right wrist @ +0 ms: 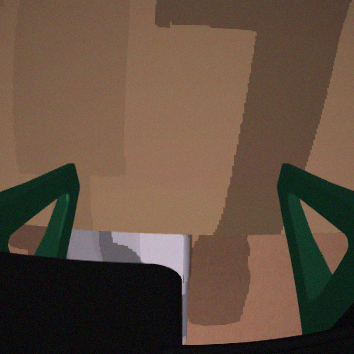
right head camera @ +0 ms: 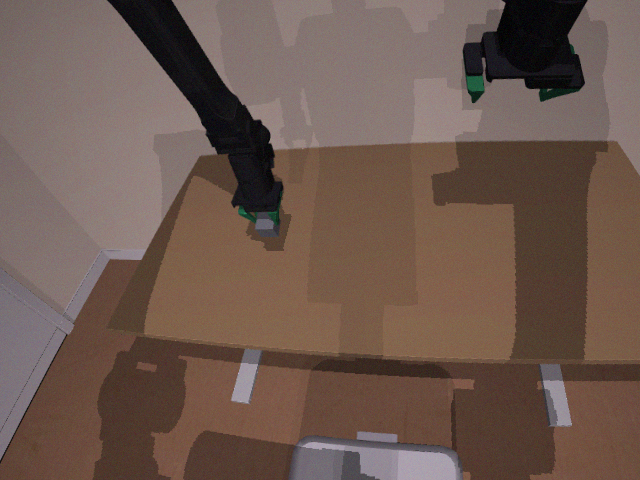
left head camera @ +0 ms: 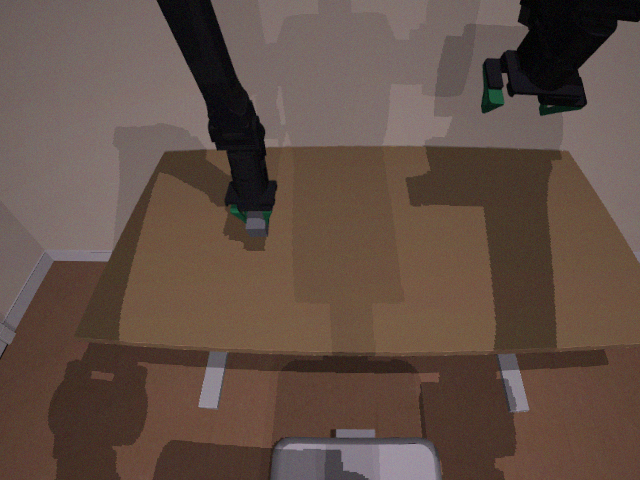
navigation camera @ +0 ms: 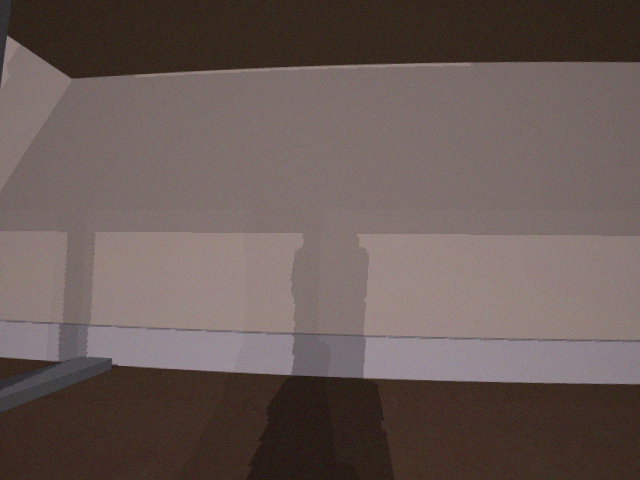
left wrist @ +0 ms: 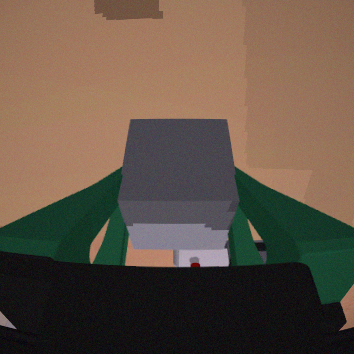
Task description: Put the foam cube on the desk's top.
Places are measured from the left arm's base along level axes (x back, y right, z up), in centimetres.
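Pixels of known places: left gripper, between the fingertips: (right head camera: 268,224) (left head camera: 258,223) (left wrist: 178,176); right gripper, between the fingertips: (right wrist: 177,174) (right head camera: 506,98) (left head camera: 511,110).
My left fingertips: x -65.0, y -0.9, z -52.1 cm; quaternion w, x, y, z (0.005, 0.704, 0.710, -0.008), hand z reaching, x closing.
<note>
Behind a point stands the place of what it marks.
The grey foam cube (left head camera: 255,225) {z -50.3, x -62.7, y -0.8 cm} (right head camera: 266,225) {z -50.2, x -62.8, y -0.3 cm} (left wrist: 178,160) {z -51.0, x -66.5, y -0.9 cm} is between the green fingers of my left gripper (left head camera: 251,215) {z -52.1, x -65.0, y -0.9 cm} (right head camera: 261,215) {z -52.1, x -65.0, y -0.9 cm} (left wrist: 178,176) {z -52.1, x -65.0, y -0.9 cm}, which is shut on it. The cube is over the left part of the brown desk's top (left head camera: 336,320) {z -69.0, x -49.7, y 16.6 cm} (right head camera: 361,325) {z -69.0, x -48.7, y 20.3 cm} (left wrist: 60,100) {z -69.0, x -62.5, y -13.7 cm} (right wrist: 175,125) {z -69.0, x -64.9, y 43.6 cm}. Its shadow lies close to it on the desk in both head views; the exact gap beneath it is hard to tell. My right gripper (left head camera: 519,109) {z -21.2, x -60.0, y 44.6 cm} (right head camera: 506,96) {z -21.2, x -60.0, y 44.6 cm} (right wrist: 177,174) {z -21.2, x -60.0, y 44.6 cm} is open and empty, high at the upper right of both head views.
A pale wall (left head camera: 77,77) {z -37.0, x -120.7, y -71.1 cm} (right head camera: 77,77) {z -28.8, x -120.9, y -85.7 cm} (navigation camera: 155,155) {z -91.4, x -120.2, y -25.4 cm} stands behind the desk. The light desk feet (left head camera: 212,379) (left head camera: 513,384) (right head camera: 246,377) show below the front edge. The robot's white base (left head camera: 403,459) {z -115.0, x -25.3, y 37.0 cm} (right head camera: 413,465) {z -115.0, x -25.7, y 34.1 cm} is at the bottom. A grey desk foot (navigation camera: 62,379) {z -139.2, x -100.3, y -30.9 cm} shows low at the left in the navigation view.
</note>
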